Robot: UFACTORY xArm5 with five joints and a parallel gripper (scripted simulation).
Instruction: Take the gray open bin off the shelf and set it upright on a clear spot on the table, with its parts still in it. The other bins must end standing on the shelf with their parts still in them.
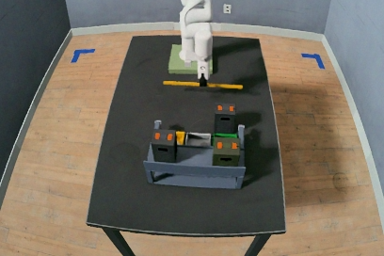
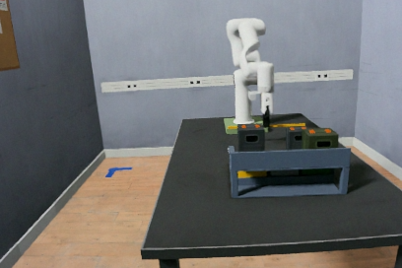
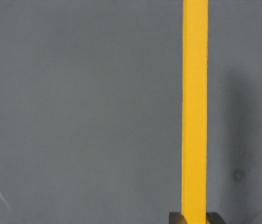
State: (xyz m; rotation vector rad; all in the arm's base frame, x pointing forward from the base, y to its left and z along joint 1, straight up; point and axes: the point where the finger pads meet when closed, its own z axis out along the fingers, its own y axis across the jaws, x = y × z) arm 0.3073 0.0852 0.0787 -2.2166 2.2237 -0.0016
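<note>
The gray open bin lies 34 cm ahead of my hand and 7 cm below it. Round my hand: green bin (34 cm ahead, 11 cm to the left, 7 cm below); yellow bar (2 cm below); yellow bin (34 cm ahead, 11 cm to the right, 7 cm below).
</note>
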